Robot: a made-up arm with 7 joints. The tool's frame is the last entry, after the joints. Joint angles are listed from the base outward.
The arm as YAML. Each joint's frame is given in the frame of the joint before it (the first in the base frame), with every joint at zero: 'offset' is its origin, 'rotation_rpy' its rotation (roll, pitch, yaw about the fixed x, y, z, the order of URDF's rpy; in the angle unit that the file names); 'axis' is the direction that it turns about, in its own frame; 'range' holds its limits. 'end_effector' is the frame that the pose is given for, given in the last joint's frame.
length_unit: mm
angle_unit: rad
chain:
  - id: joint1
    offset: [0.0, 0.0, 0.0]
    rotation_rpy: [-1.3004, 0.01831, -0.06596]
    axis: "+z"
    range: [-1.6, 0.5]
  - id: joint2
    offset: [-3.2, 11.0, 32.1]
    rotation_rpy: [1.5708, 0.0, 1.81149]
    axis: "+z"
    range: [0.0, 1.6]
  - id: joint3
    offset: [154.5, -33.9, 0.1]
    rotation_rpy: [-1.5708, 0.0, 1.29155]
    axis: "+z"
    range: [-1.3, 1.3]
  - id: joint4
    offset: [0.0, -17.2, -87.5]
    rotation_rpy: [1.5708, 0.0, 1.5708]
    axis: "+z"
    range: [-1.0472, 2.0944]
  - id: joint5
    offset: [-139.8, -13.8, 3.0]
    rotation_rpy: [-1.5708, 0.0, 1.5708]
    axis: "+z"
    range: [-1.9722, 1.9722]
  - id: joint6
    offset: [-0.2, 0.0, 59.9]
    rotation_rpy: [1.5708, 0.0, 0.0]
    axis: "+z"
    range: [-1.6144, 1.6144]
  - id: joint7
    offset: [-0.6, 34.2, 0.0]
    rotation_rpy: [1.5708, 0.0, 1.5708]
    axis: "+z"
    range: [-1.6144, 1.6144]
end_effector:
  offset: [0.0, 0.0, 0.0]
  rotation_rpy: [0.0, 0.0, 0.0]
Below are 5 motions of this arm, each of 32 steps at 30 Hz.
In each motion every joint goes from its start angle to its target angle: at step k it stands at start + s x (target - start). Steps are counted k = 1, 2, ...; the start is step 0. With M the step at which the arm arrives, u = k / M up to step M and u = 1 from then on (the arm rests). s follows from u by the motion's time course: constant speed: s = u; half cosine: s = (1 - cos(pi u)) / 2; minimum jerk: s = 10 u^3 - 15 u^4 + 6 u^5.
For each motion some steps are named. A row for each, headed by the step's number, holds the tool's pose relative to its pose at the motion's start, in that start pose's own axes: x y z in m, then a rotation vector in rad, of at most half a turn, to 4 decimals.
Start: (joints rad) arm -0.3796 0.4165 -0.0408 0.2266 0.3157 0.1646 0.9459
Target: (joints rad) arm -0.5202 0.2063 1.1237 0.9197 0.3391 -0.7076 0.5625
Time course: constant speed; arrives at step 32
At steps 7, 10, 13, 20, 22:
7: 0.0279 0.0156 -0.0354 -0.0801 0.1027 0.0890
10: 0.0340 0.0231 -0.0520 -0.1170 0.1469 0.1264
13: 0.0363 0.0304 -0.0689 -0.1555 0.1910 0.1637
20: 0.0277 0.0445 -0.1069 -0.2508 0.2921 0.2521
22: 0.0219 0.0474 -0.1169 -0.2793 0.3202 0.2781

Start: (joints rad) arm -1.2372 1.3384 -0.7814 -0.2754 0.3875 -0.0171 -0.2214
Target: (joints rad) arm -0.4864 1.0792 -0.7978 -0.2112 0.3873 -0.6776 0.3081
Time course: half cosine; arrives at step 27
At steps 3, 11, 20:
3: 0.0010 -0.0074 0.0027 -0.0138 -0.0253 0.0002
11: 0.0003 -0.0845 0.0394 -0.2109 -0.2774 0.0274
20: -0.0347 -0.1790 0.1148 -0.6427 -0.5373 0.1464

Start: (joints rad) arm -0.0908 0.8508 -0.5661 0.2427 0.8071 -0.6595 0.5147
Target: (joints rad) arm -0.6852 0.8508 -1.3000 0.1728 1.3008 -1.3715 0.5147
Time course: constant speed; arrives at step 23
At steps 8, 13, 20, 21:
8: 0.0472 0.0014 0.0185 0.0124 -0.5053 -0.1846
13: 0.0669 0.0039 0.0287 0.0250 -0.7994 -0.3411
20: 0.0836 0.0105 0.0376 0.0430 -1.1677 -0.6196
21: 0.0851 0.0118 0.0383 0.0452 -1.2151 -0.6653

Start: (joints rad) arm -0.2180 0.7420 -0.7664 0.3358 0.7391 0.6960 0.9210
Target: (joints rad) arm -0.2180 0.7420 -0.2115 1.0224 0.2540 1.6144 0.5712
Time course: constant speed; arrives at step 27
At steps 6, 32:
6: 0.0034 -0.0184 -0.0461 0.2381 0.3304 -0.1958
32: -0.0610 -0.0310 -0.1720 0.8438 1.5706 -1.0444

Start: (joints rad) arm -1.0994 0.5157 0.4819 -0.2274 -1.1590 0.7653 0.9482
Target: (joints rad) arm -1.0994 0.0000 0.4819 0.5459 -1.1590 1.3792 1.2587
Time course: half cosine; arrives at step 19
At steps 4, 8, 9, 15, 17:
4: 0.0161 0.0039 -0.0229 0.0213 0.1434 0.0696
8: 0.0448 0.0108 -0.0923 0.1051 0.5236 0.2073
9: 0.0494 0.0117 -0.1153 0.1384 0.6392 0.2362
15: 0.0386 0.0063 -0.2440 0.3777 1.2543 0.2823
17: 0.0304 0.0035 -0.2666 0.4309 1.3617 0.2696

